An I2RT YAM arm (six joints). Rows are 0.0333 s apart.
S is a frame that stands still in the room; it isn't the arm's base.
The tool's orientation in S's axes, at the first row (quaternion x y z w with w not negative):
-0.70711, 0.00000, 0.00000, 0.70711
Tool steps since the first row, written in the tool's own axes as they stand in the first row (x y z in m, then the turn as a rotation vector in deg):
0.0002, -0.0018, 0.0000, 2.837, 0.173, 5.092
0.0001, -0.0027, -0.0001, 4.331, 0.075, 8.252
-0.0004, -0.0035, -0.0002, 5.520, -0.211, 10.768
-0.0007, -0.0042, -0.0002, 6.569, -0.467, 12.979
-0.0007, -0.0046, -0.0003, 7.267, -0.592, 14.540
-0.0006, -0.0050, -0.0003, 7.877, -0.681, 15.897
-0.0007, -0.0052, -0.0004, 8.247, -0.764, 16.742
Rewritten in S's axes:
0.0002, 0.0000, 0.0018, 2.837, 5.092, -0.173
0.0001, -0.0001, 0.0027, 4.331, 8.252, -0.075
-0.0004, -0.0002, 0.0035, 5.520, 10.768, 0.211
-0.0007, -0.0002, 0.0042, 6.569, 12.979, 0.467
-0.0007, -0.0003, 0.0046, 7.267, 14.540, 0.592
-0.0006, -0.0003, 0.0050, 7.877, 15.897, 0.681
-0.0007, -0.0004, 0.0052, 8.247, 16.742, 0.764

